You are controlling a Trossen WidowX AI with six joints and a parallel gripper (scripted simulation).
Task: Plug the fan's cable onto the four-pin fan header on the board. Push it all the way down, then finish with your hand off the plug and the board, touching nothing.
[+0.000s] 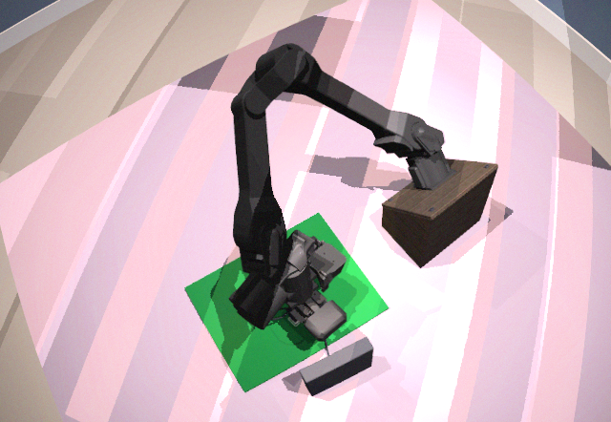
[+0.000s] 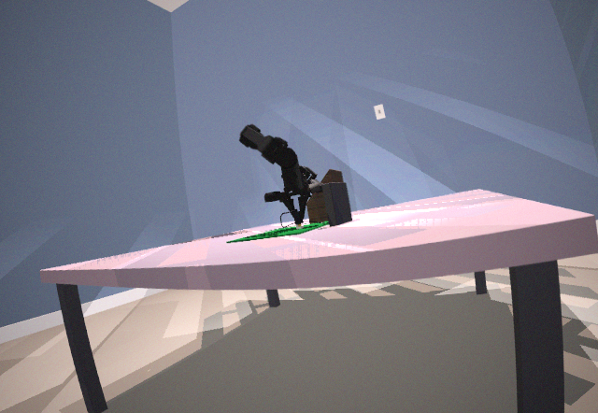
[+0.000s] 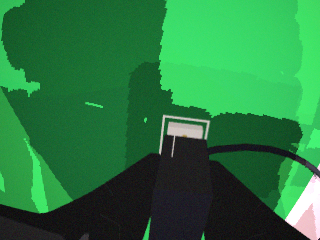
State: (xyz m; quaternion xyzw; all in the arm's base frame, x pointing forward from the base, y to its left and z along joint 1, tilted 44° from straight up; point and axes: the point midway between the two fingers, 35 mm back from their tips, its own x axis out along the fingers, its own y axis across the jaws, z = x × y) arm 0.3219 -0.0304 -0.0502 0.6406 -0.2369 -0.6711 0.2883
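The white-framed four-pin header lies 3 cm below my gripper tip and 1 cm ahead of it. The rest, counted from my gripper tip: dark plug 1 cm ahead, 1 cm above; then black fan 13 cm to the left, 3 cm above, 2 cm ahead; then green board 4 cm to the right, 4 cm below, 1 cm ahead.
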